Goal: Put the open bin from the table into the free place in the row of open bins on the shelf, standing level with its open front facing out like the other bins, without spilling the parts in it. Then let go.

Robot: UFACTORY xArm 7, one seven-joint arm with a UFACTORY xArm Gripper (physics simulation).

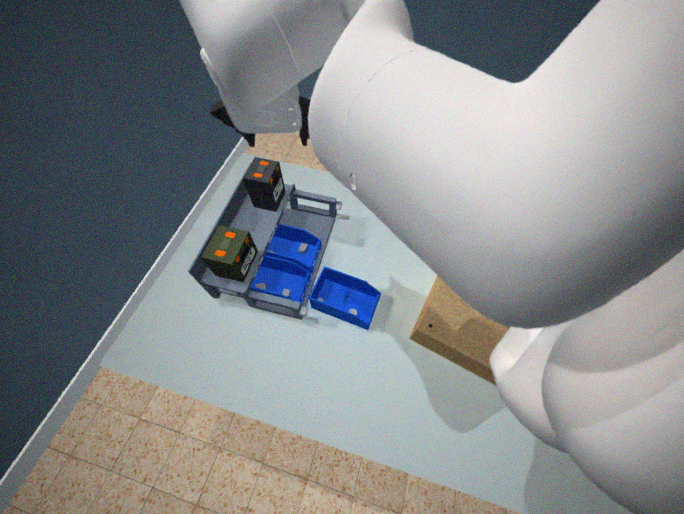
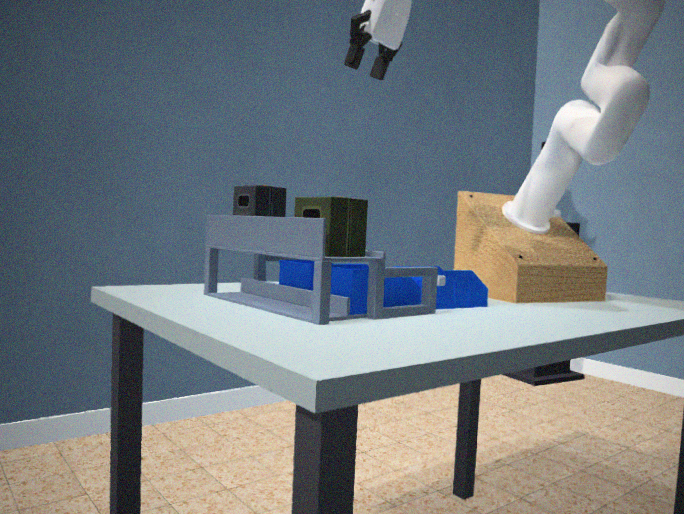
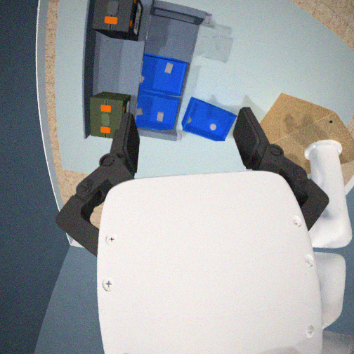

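Seen in the pictures: gripper, fingertip midpoint: (image 1: 278, 138) (image 2: 363, 73); arm's base, link origin: (image 2: 525, 218).
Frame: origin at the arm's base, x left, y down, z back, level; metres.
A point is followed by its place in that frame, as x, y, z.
Note:
The open blue bin (image 1: 345, 295) {0.100, 0.189, -0.363} (image 2: 467, 288) {0.168, 0.153, -0.323} (image 3: 206, 118) stands upright on the table, turned at an angle in front of the shelf (image 1: 260, 219) {0.034, 0.090, -0.673} (image 2: 265, 234) {0.120, 0.061, -0.737} (image 3: 117, 65). Small light parts lie in it. Two like blue bins, one (image 1: 294, 245) {0.022, 0.183, -0.579} (image 3: 162, 75) beside the other (image 1: 280, 279) {0.142, 0.183, -0.555} (image 3: 157, 111), stand side by side on the shelf's lower front tier with parts in them. The free place (image 1: 310, 221) {-0.084, 0.186, -0.581} (image 3: 171, 42) lies beside them, at the end by the black box. My gripper (image 1: 278, 144) {0.060, -0.262, -0.523} (image 2: 366, 71) {0.060, -0.262, -0.523} (image 3: 186, 121) is open and empty, high above the table and shelf, its fingers pointing down.
On the upper rear tier stand a black box (image 1: 265, 185) {-0.007, -0.019, -0.656} (image 2: 258, 200) {0.004, -0.001, -0.710} (image 3: 116, 21) and a green box (image 1: 229, 254) {0.203, -0.005, -0.620} (image 2: 331, 223) {0.239, 0.037, -0.672} (image 3: 107, 115). End frames with rails bound the front tier. The arm's wooden base (image 1: 456, 331) {0.107, 0.082, -0.071} (image 2: 558, 281) {0.142, 0.144, -0.030} (image 3: 295, 115) stands beyond the table bin.

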